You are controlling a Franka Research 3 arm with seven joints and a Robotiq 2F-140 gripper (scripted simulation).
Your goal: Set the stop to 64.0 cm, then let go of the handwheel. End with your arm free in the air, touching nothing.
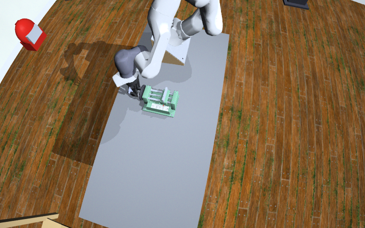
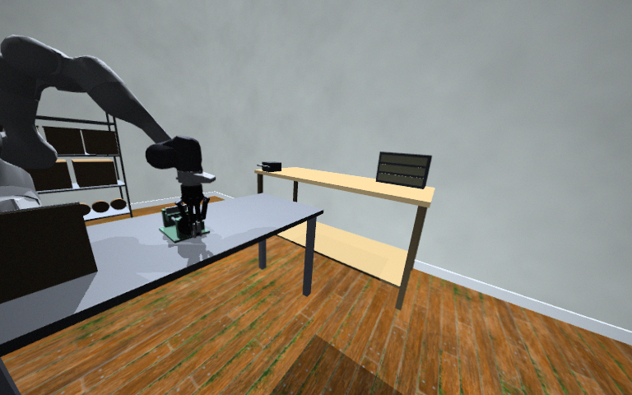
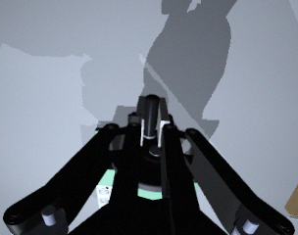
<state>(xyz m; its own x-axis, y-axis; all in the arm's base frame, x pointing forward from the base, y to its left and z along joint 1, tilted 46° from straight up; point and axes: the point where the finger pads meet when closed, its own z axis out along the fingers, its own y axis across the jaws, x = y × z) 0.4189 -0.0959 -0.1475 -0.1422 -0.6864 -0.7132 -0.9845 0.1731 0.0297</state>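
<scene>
Right now my hand is 2 cm to the right of the dark handwheel and 1 cm above it. From my hand the other things lie so: stop carriage 3 cm ahead, 17 cm to the left, 3 cm above.
</scene>
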